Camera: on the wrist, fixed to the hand. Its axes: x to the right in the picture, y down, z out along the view.
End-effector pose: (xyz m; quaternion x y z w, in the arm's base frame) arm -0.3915 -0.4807 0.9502 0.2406 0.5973 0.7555 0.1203
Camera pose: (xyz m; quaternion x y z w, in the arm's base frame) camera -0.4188 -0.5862 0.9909 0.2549 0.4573 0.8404 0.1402
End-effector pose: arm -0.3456 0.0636 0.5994 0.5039 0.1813 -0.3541 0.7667
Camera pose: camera -0.3038 0.1716 0.6102 0.3747 0.2018 -0.3013 0.8533
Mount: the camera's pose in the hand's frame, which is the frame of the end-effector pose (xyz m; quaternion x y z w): -0.0172 0.0634 -0.0960 -0.1595 -0.0191 0.0374 0.9863
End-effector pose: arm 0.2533 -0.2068 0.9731 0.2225 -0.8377 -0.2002 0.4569
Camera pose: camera 0.3316 -0.1579 1.0438 0.1114 -0.8113 -0.3182 0.4776
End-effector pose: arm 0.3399 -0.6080 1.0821 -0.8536 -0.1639 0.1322 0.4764
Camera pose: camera 0.3706 -0.7201 1.0780 -0.9215 -0.1599 0.1384 0.3257
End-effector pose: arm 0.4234 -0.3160 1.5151 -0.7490 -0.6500 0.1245 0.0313
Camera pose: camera 0.5043 -0.3315 1.5972 0.7657 0.6335 -0.0346 0.1057
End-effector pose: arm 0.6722 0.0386 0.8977 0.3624 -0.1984 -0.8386 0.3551
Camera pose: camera 0.7811 0.0017 0.8799 0.2774 -0.0823 -0.8524 0.4356
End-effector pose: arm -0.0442 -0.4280 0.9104 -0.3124 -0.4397 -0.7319 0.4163
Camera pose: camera 0.0110 -0.5259 0.8804 -0.4050 -0.3132 -0.7705 0.3798
